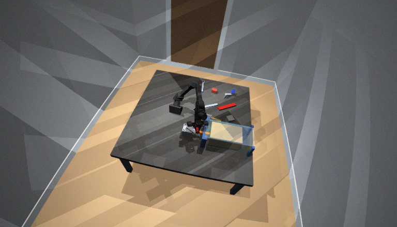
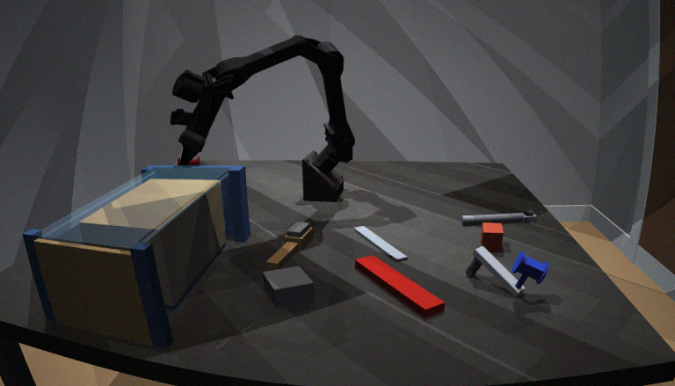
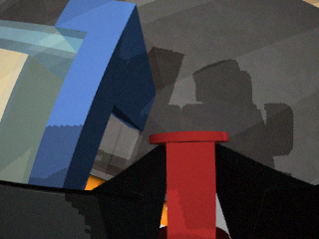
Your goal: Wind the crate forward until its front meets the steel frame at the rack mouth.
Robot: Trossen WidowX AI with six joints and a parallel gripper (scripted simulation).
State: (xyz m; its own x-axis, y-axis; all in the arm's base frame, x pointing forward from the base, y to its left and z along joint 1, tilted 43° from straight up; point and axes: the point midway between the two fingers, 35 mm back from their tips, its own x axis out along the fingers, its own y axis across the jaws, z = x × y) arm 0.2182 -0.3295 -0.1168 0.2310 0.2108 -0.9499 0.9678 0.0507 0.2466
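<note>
Now: gripper tip 110 mm past the grey winch, 60 mm to the right of it and 110 mm above it. Also, from my gripper tip: clear-panelled cubby (310 mm ahead, 20 mm to the left, 30 mm below); then red spool-shaped grip (20 mm to the left, 10 mm below); then wooden-handled tool (160 mm ahead, 280 mm to the left, 130 mm below).
</note>
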